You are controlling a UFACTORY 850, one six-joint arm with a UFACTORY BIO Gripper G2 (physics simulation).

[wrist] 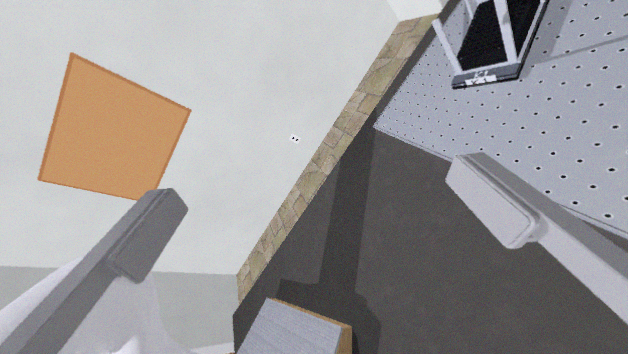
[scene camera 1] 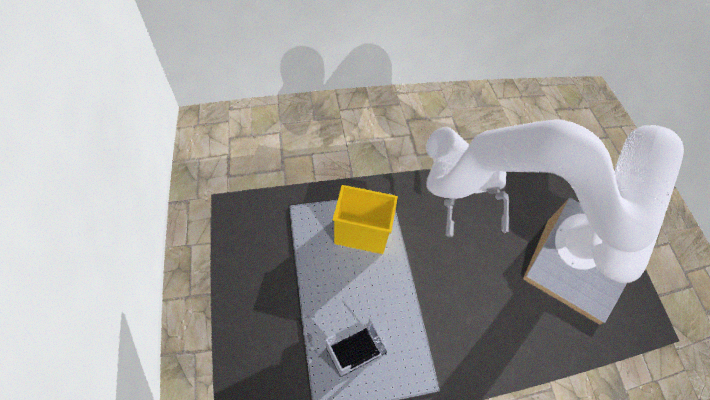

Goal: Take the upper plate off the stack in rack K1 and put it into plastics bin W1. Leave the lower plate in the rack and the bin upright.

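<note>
The yellow plastics bin W1 (scene camera 1: 363,235) stands upright at the back end of the perforated board; no bin shows in the wrist view. Rack K1 (scene camera 1: 338,361) (wrist: 507,71) is a light frame near the board's front end, its label showing in the wrist view. A black plate surface (scene camera 1: 356,348) (wrist: 481,42) shows inside the rack; I cannot tell the upper and lower plates apart. My gripper (scene camera 1: 477,233) (wrist: 316,185) is open and empty, raised above the dark mat to the right of the bin and well away from the rack.
The grey perforated board (scene camera 1: 360,290) (wrist: 542,125) lies on the dark mat (scene camera 1: 250,235) (wrist: 415,240). My arm's base stands on a wooden block (scene camera 1: 575,295) (wrist: 295,327) at the right. An orange panel (wrist: 112,130) shows on the wall.
</note>
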